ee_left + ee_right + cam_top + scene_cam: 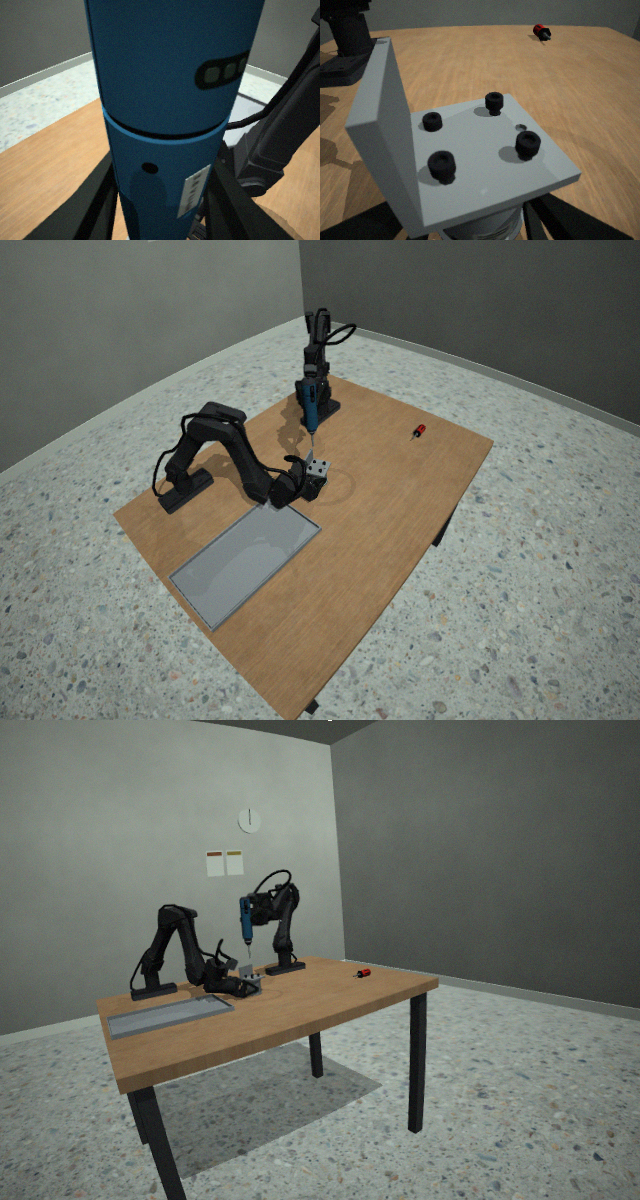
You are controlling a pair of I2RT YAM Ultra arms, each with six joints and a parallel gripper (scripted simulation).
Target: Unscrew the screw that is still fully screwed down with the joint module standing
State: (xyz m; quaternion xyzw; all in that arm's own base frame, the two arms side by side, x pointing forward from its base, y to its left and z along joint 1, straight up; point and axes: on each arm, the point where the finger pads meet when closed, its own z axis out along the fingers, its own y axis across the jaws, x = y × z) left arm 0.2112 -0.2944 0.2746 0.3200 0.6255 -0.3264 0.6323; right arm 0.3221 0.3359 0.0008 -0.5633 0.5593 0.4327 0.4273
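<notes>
Now: right hand 10 mm below the joint module. Round my right hand: grey L-shaped bracket 50 mm above; flat grey tray 350 mm to the right, 70 mm ahead, 20 mm below; screw 40 mm above, 20 mm behind, 10 mm to the left.
</notes>
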